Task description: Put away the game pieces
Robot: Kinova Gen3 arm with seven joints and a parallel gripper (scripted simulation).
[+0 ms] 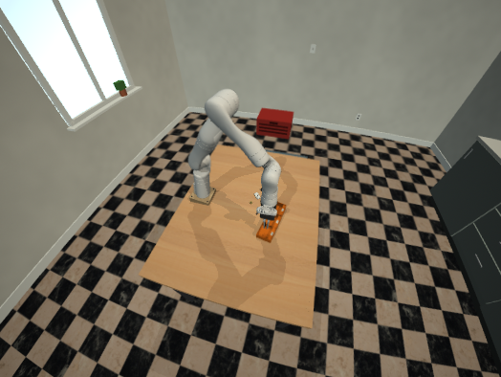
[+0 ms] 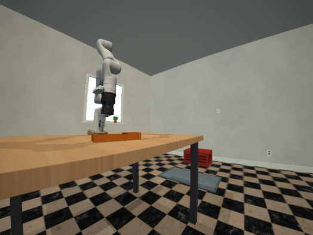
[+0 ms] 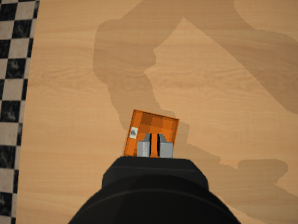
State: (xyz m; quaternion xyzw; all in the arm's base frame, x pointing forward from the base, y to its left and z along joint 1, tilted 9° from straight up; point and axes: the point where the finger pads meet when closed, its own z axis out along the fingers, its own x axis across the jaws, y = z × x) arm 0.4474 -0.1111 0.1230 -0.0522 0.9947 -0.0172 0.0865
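Right now the orange bin row is 80 mm to the left of my hand, 70 mm below it and 10 mm ahead of it. The rest, counted from my hand: orange battery 220 mm to the left, 80 mm below, 80 mm behind; brass nut 170 mm to the left, 150 mm behind, 80 mm below; black screw 120 mm to the left, 80 mm below, 80 mm behind.
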